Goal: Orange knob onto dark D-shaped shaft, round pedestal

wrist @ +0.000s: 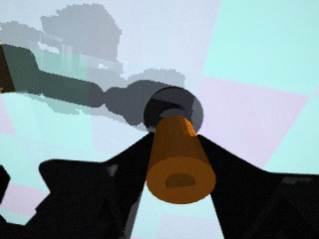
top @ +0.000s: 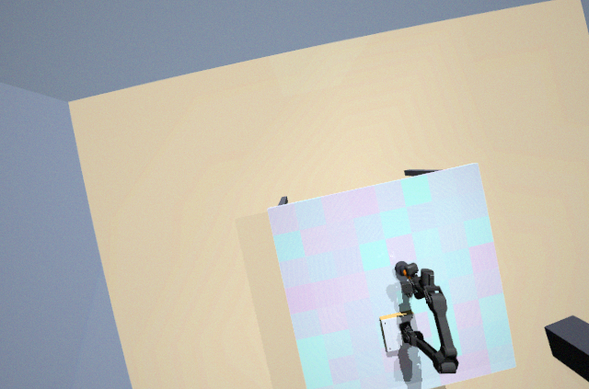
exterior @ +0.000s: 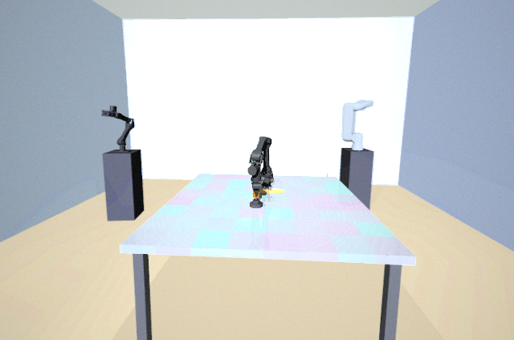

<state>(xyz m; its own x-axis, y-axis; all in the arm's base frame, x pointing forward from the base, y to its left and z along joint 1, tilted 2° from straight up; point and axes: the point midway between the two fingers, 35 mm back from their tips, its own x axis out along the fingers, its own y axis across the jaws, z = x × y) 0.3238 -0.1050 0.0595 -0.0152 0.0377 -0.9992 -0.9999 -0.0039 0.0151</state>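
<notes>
The orange knob lies 2 cm above my gripper tip. From my gripper tip the other things lie so: round pedestal 4 cm below.
</notes>
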